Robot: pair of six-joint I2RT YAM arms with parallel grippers.
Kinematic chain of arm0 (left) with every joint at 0, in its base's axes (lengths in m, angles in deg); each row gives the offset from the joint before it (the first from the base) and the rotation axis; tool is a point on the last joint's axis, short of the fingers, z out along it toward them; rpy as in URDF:
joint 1: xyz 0 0 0.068 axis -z
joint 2: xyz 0.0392 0.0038 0.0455 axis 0.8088 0.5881 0
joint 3: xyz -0.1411 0.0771 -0.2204 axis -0.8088 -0.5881 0
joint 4: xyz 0.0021 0.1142 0.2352 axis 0.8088 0.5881 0
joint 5: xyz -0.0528 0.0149 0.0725 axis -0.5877 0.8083 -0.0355
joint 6: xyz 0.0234 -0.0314 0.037 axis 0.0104 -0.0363 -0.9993
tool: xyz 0 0 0 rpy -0.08 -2.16 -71.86
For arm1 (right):
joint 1: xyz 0 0 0.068 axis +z
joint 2: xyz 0.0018 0.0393 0.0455 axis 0.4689 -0.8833 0
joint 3: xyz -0.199 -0.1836 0.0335 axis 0.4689 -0.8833 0
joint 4: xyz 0.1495 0.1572 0.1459 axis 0.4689 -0.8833 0
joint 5: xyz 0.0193 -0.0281 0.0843 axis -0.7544 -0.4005 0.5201
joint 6: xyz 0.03 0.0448 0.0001 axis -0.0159 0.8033 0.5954
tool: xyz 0 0 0 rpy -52.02 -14.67 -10.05
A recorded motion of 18 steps. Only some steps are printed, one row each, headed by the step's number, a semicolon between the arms.
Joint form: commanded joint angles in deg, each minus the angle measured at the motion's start. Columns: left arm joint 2, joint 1, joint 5, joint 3, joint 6, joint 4; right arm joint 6, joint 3, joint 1, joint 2, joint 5, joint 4.
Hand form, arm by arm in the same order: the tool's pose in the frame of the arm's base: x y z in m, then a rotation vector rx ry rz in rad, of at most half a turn. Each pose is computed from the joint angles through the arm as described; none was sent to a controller.
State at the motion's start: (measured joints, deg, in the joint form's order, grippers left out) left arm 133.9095 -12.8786 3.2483 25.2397 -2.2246 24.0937; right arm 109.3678 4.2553 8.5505 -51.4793 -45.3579 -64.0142
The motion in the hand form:
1: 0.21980 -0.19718 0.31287 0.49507 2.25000 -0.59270; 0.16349 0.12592 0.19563 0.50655 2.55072 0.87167
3: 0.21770 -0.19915 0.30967 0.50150 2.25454 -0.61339; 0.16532 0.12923 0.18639 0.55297 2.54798 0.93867
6: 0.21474 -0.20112 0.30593 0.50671 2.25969 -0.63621; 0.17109 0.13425 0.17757 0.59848 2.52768 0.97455
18: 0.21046 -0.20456 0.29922 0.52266 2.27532 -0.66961; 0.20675 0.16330 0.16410 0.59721 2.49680 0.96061
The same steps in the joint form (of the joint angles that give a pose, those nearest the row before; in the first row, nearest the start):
1: -1.12 0.56 -6.03 -1.25 2.20 -2.81; 10.93 -2.08 -0.04 -1.38 6.29 8.95
3: -1.18 1.04 -6.69 -2.01 2.73 -3.46; 13.90 -3.93 0.09 -2.97 8.11 13.54
6: -1.38 1.64 -7.32 -2.99 3.43 -4.22; 16.35 -5.01 0.23 -5.95 8.21 18.88
18: -1.39 2.55 -8.52 -4.35 4.31 -5.02; 16.51 0.32 0.93 -20.32 6.12 28.99

